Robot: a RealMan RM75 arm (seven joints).
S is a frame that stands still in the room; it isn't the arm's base.
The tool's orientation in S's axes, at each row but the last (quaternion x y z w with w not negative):
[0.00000 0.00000 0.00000 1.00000]
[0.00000 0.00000 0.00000 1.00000]
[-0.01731 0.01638 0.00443 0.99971]
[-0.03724 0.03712 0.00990 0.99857]
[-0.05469 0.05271 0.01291 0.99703]
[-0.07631 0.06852 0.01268 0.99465]
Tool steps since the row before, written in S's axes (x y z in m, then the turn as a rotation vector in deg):
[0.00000 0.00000 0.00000 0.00 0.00 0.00]
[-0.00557 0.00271 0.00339 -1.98 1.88 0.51]
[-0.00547 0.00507 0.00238 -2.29 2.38 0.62]
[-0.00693 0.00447 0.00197 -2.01 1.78 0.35]
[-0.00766 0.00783 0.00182 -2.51 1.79 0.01]
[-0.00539 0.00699 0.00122 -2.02 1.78 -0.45]
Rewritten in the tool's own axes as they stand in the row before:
[0.00000 0.00000 0.00000 0.00 0.00 0.00]
[-0.00557 0.00271 0.00339 -1.98 1.88 0.51]
[-0.00550 0.00504 0.00238 -2.29 2.38 0.63]
[-0.00698 0.00447 0.00179 -2.00 1.79 0.33]
[-0.00765 0.00783 0.00187 -2.46 1.86 -0.05]
[-0.00540 0.00692 0.00154 -1.91 1.90 -0.44]

